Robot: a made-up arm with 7 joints.
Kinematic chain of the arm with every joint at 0, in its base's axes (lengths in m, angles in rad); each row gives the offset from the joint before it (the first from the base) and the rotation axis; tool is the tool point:
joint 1: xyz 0 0.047 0 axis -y
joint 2: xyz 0 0.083 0 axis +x
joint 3: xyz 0 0 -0.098 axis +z
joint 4: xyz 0 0 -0.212 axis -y
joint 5: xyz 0 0 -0.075 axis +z
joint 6: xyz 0 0 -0.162 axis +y
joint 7: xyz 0 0 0 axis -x
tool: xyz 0 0 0
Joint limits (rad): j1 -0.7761..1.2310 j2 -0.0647..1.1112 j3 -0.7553..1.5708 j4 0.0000..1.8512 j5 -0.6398..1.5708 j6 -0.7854..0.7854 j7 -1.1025..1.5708
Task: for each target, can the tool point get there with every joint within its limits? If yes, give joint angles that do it. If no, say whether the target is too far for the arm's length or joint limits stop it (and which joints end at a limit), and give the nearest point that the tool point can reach.
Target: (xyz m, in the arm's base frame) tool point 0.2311 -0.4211 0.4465
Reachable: no: too far | nearest point 0.2776 -0.0421 0.0781 | short by 0.531 m
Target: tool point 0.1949 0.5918 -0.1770
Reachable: yes | joints 0.7053 0.8584 1.2583 0.4803 -0.0974 0.4098 1.2750
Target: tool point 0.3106 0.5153 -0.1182
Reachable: yes | joints 1.0243 0.5627 1.1911 0.7593 0.7536 0.6338 0.4244
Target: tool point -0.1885 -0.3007 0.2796
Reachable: no: joint limits stop it (at a limit: joint 1, joint 2, joint 3, joint 4) | nearest point 0.2757 -0.0416 0.0784 | short by 0.568 m
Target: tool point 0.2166 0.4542 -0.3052
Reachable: yes | joints 0.1110 0.7200 0.1527 0.8862 0.2291 -0.6575 1.3605
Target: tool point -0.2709 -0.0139 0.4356
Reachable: no: joint limits stop it (at a limit: joint 1, joint 2, joint 4) | nearest point 0.0276 0.4175 0.1679 | short by 0.589 m
